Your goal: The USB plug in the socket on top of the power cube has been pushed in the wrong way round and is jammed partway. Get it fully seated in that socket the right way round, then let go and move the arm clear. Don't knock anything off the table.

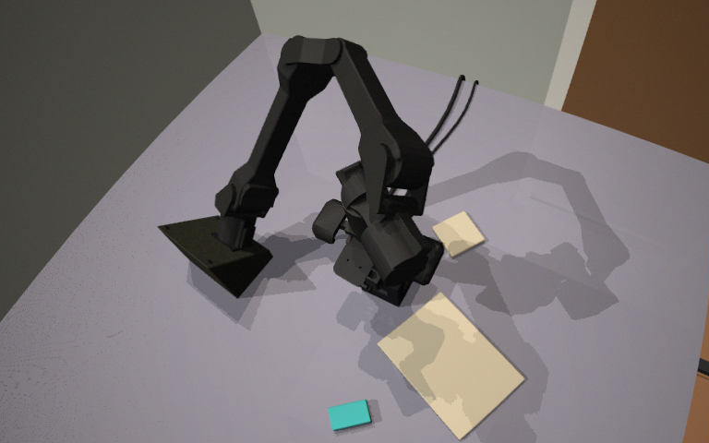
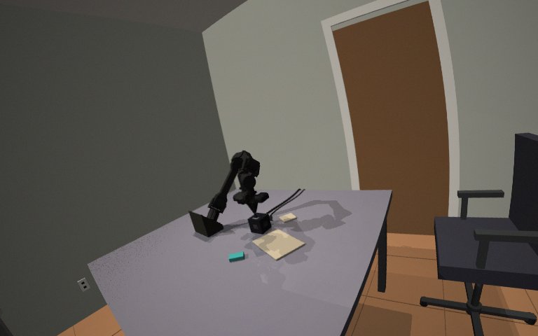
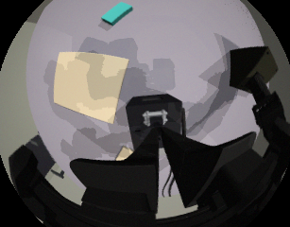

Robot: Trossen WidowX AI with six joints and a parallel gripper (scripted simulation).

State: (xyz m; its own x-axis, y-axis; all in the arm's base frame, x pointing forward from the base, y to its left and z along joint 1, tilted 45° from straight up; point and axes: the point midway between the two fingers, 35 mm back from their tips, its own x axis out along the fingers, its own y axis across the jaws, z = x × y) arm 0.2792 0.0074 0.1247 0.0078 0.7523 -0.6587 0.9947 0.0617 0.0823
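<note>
My gripper tip is now 2 cm above the USB plug. Also, from my gripper tip: small cream pad: 6 cm ahead, 16 cm to the left, 10 cm below; USB socket: 4 cm below; large cream sheet: 17 cm ahead, 6 cm to the right, 10 cm below.
</note>
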